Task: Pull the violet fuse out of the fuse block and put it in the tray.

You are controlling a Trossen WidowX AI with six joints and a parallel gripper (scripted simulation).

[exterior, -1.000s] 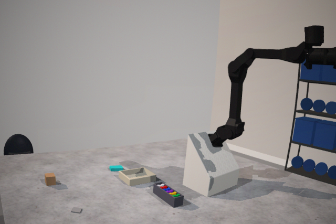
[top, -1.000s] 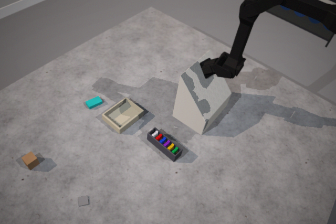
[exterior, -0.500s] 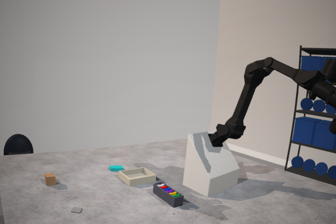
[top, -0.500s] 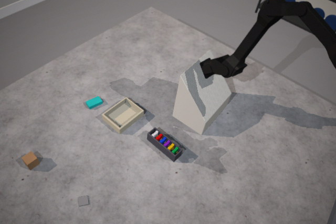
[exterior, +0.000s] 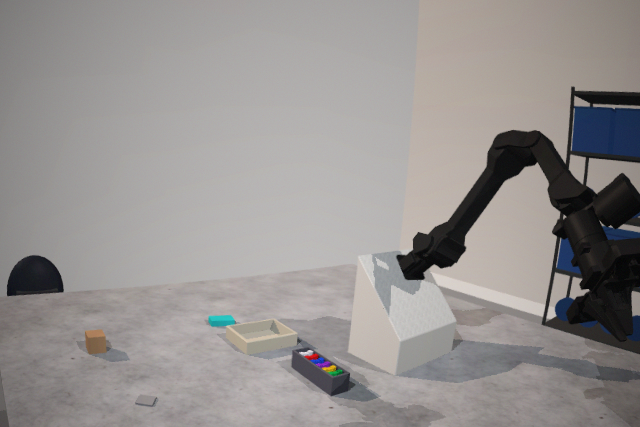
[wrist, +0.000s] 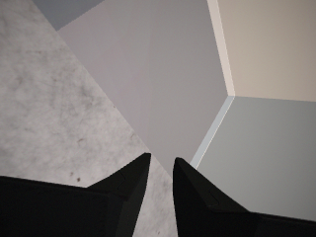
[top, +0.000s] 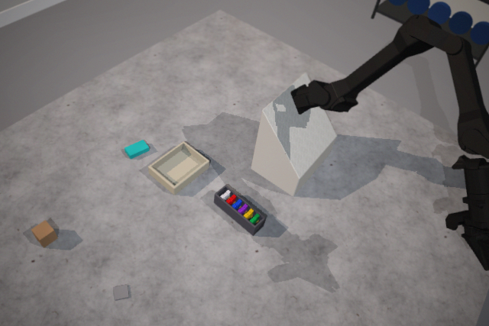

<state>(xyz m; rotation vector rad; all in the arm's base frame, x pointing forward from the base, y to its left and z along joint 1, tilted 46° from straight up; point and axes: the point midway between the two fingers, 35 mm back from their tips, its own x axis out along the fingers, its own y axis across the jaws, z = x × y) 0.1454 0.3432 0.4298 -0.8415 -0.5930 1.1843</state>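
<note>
Now: the violet fuse 13 cm ahead of my gripper tip, 50 cm to the right of it and 22 cm below it. From my gripper tip the other things lie so: teal block (19 cm ahead, 85 cm to the right, 24 cm below); then flat grey tile (47 cm ahead, 54 cm to the right, 24 cm below); then beige tray (15 cm ahead, 72 cm to the right, 24 cm below).
</note>
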